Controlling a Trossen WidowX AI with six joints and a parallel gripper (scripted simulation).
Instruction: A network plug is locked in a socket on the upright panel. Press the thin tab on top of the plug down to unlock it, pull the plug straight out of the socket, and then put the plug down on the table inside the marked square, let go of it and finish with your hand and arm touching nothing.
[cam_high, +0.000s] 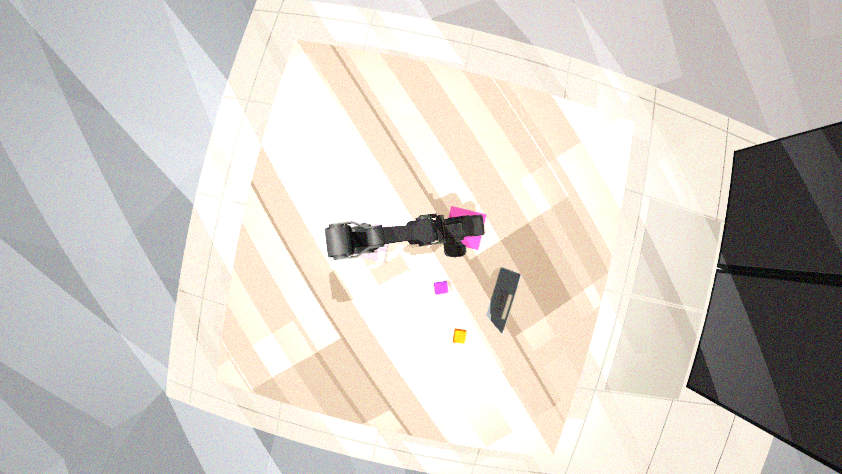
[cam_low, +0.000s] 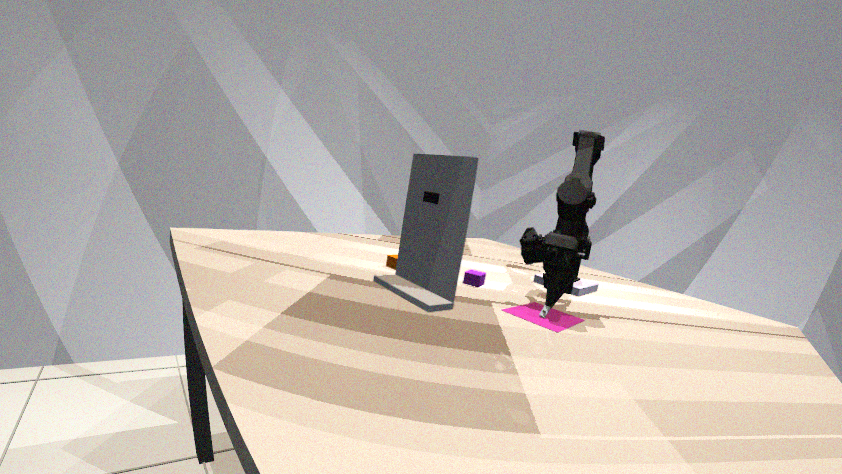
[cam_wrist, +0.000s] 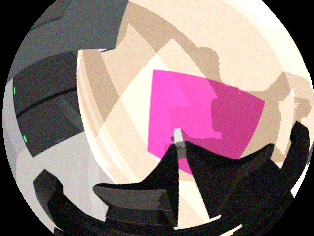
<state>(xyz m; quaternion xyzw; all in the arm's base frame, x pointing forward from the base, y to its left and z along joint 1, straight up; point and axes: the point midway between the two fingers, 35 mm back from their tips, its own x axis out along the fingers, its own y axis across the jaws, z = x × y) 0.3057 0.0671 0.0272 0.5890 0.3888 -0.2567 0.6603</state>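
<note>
The network plug is 10 mm ahead of my gripper tip. Round my gripper tip: magenta marked square: 20 mm below, 10 mm behind; then grey upright panel: 210 mm to the right, 120 mm ahead, 90 mm above.
</note>
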